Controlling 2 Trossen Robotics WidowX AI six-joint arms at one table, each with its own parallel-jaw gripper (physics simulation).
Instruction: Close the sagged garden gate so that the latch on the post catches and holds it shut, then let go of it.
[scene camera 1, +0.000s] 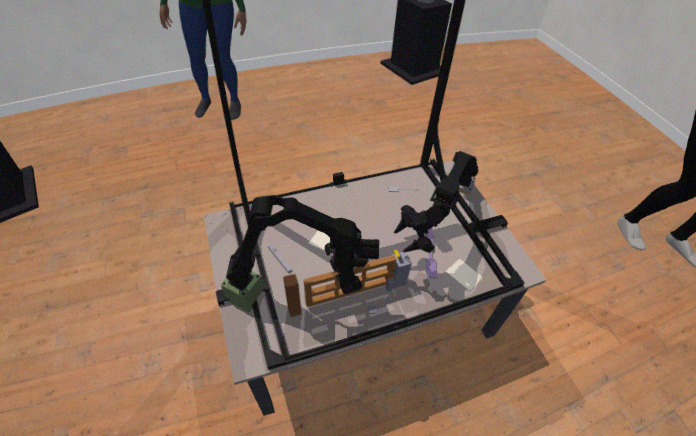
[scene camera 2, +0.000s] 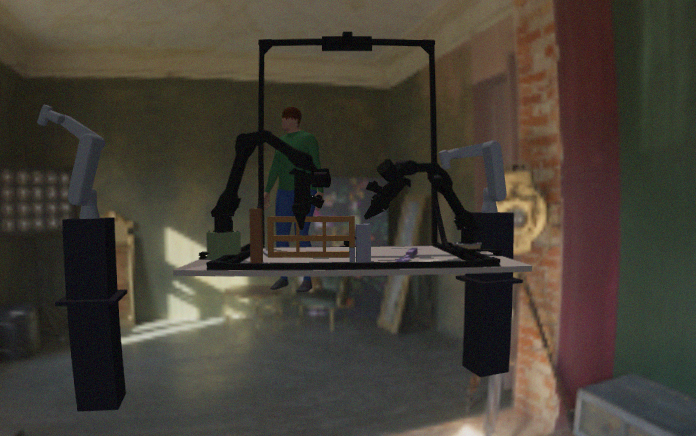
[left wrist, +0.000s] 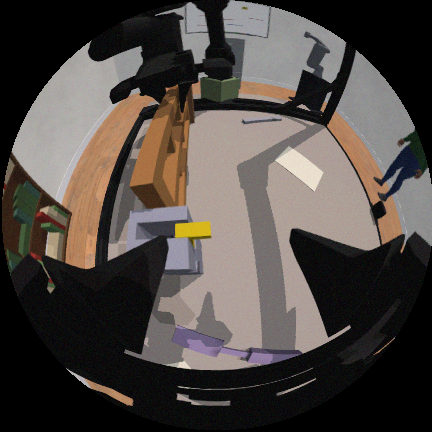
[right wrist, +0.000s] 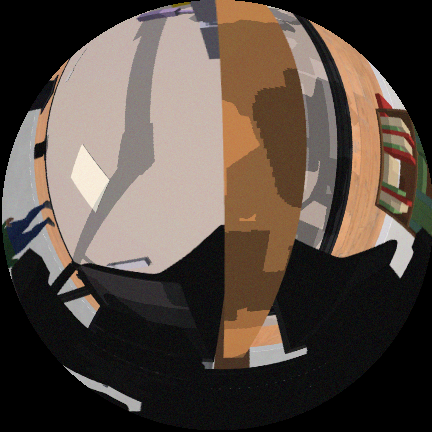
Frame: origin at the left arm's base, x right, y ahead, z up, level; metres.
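Seen in the pictures: left gripper, fingertip midpoint: (scene camera 1: 398, 242) (scene camera 2: 365, 217) (left wrist: 230, 239); right gripper, fingertip midpoint: (scene camera 1: 340, 279) (scene camera 2: 301, 229) (left wrist: 176, 112); left arm's base, origin of the base link: (scene camera 1: 463, 180) (scene camera 2: 467, 242); right arm's base, origin of the base link: (scene camera 1: 241, 280) (scene camera 2: 223, 231) (left wrist: 219, 77).
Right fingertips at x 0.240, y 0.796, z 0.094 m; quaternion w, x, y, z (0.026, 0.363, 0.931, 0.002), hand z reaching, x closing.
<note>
Pixels of each thing's top centre, then the offset from my right fingertips to it. "spot": a spot on its surface instead.
- orange-brown gate, middle of its top: (right wrist: 221, 87) (left wrist: 172, 103) (scene camera 1: 358, 264) (scene camera 2: 318, 216) dz +0.049, dx -0.038, dy -0.051 m
- brown hinge post, surface spot: (scene camera 1: 292, 295) spot: dz +0.020, dx +0.105, dy +0.139 m
- lavender latch post, surface spot: (left wrist: 182, 255) spot: dz +0.019, dx -0.151, dy -0.191 m
- yellow latch piece, surface spot: (left wrist: 193, 230) (scene camera 1: 397, 252) spot: dz +0.015, dx -0.130, dy -0.182 m
- purple object, middle of its top: (left wrist: 242, 358) (scene camera 2: 408, 250) (scene camera 1: 431, 248) dz -0.090, dx -0.228, dy -0.344 m
- lavender bar, middle of its top: (right wrist: 123, 266) (left wrist: 263, 117) (scene camera 1: 279, 257) dz -0.112, dx +0.284, dy -0.046 m
- small grey piece, middle of its top: (scene camera 1: 372, 309) dz -0.119, dx -0.123, dy -0.009 m
The orange-brown gate (scene camera 1: 380, 266) (scene camera 2: 336, 238) (left wrist: 155, 155) (right wrist: 240, 190) stands upright between the brown hinge post (scene camera 1: 292, 295) (scene camera 2: 255, 236) and the lavender latch post (scene camera 1: 402, 273) (scene camera 2: 363, 243) (left wrist: 182, 255). Its free end is close beside the latch post; whether they touch or the latch has caught, I cannot tell. A yellow latch piece (scene camera 1: 397, 254) (left wrist: 193, 230) sticks out from the post's top. My right gripper (scene camera 2: 301, 225) (right wrist: 240, 230) is shut on the gate's top rail. My left gripper (scene camera 1: 400, 240) (scene camera 2: 367, 216) (left wrist: 230, 239) is open and empty, above and beside the latch post.
A purple object (scene camera 1: 431, 268) (scene camera 2: 409, 254) (left wrist: 200, 342) lies to the right of the latch post in scene camera 1. A lavender bar (scene camera 1: 279, 258) (left wrist: 261, 120) lies behind the hinge post. A small grey piece (scene camera 1: 373, 311) lies in front of the gate. Black frame rails (scene camera 1: 410, 320) border the table.
</note>
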